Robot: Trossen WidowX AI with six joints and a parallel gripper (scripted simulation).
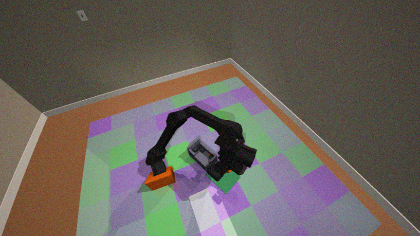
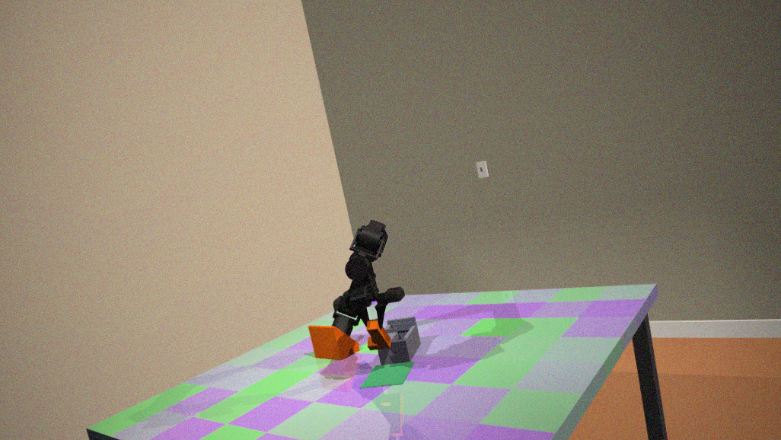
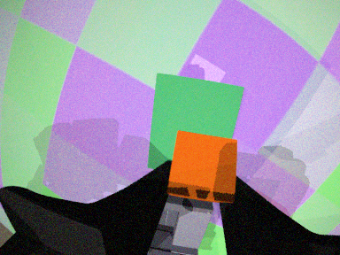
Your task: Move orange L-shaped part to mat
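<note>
My gripper tip is now 1 cm past the green mat, 2 cm to the right of it and 15 cm above it. The rest, counted from my gripper tip: tray (6 cm behind, 17 cm to the left, 15 cm below); then orange L-shaped part (2 cm behind, 2 cm to the left, 3 cm below).
</note>
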